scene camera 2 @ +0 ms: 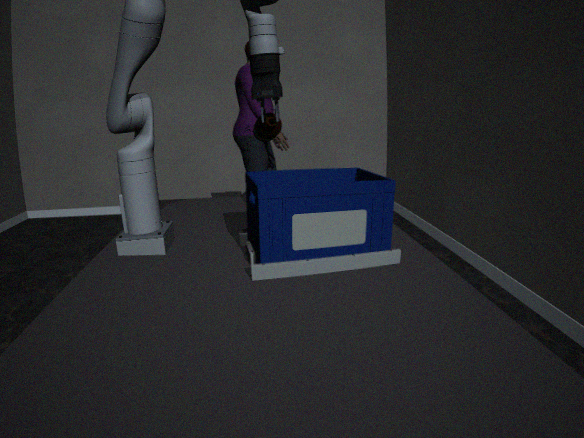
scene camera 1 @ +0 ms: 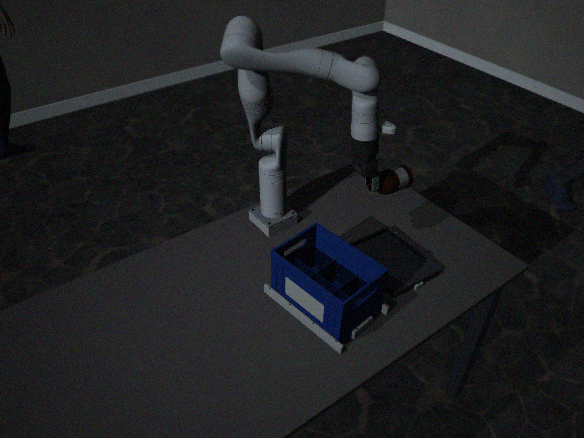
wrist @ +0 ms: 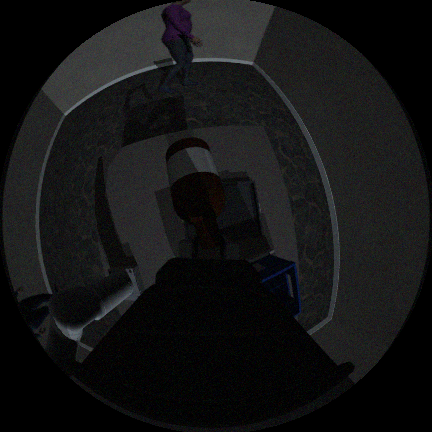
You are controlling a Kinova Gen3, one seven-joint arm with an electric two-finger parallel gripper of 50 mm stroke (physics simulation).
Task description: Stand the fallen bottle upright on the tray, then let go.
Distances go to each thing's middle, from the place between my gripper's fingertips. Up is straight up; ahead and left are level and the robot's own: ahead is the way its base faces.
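The brown bottle (scene camera 1: 391,180) is 20 mm below my hand, 10 mm behind it and 70 mm to the left of it. Going by their middles, the bottle is the nearest to my hand of the things named here. I also see the white rail (scene camera 2: 286,269), which is 270 mm below my hand, 130 mm ahead of it and 300 mm to the right of it.
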